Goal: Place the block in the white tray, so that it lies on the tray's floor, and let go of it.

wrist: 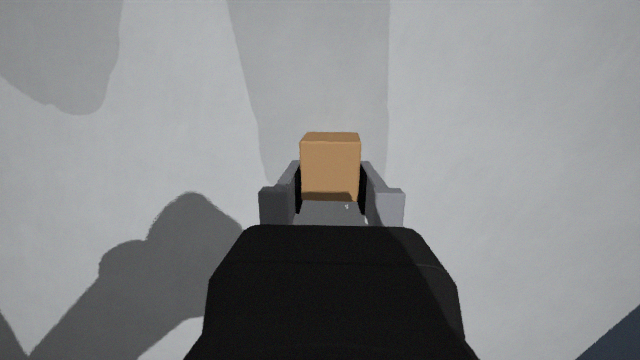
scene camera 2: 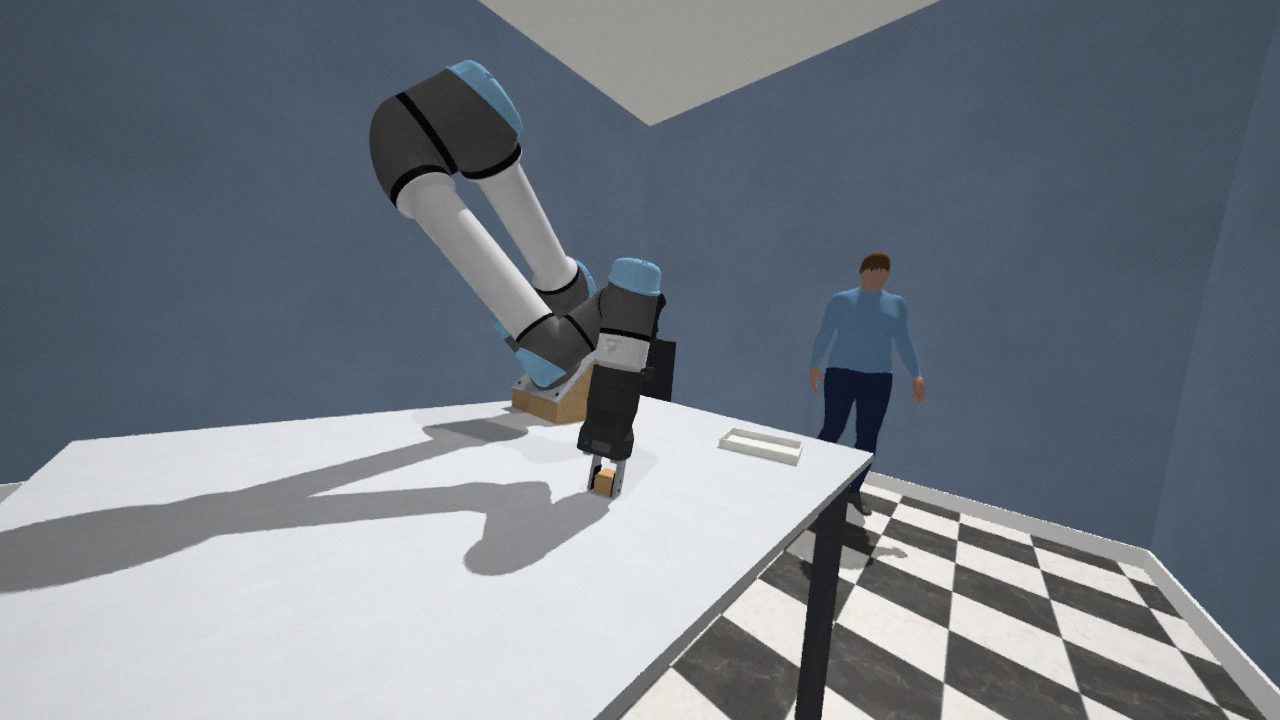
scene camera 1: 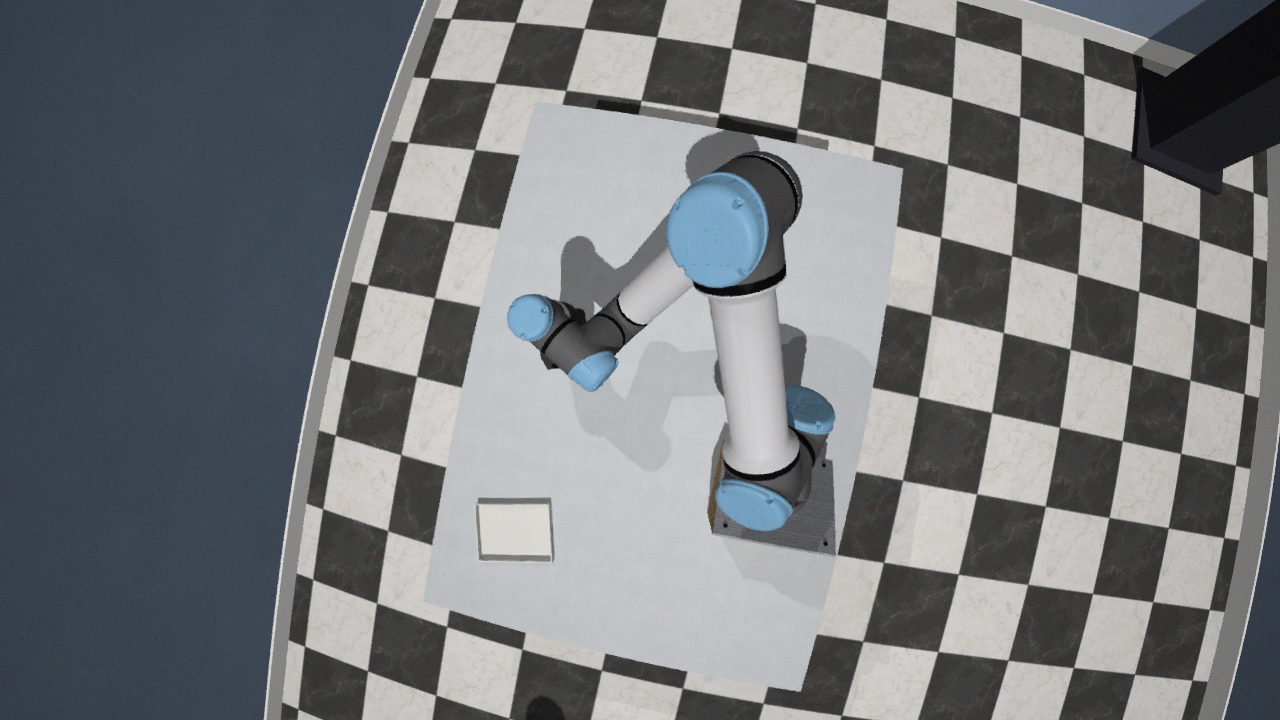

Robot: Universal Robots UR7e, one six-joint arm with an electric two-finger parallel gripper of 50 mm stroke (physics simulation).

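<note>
An orange-brown block is between the two fingers of my gripper, and both black finger pads touch its sides. The gripper is shut on the block and points down, low at the table top. Whether the block touches the table is hard to tell. In scene camera 1 the arm's wrist hides the block and the fingers. The white tray is a shallow rectangle with low walls. It stands apart from the gripper, to the right in scene camera 2 and at the lower left in scene camera 1, and its floor is bare.
The white table carries the arm's base plate on a wooden block. The table edge passes near the tray. A person in a blue shirt stands beyond the tray. A black structure stands at the upper right in scene camera 1.
</note>
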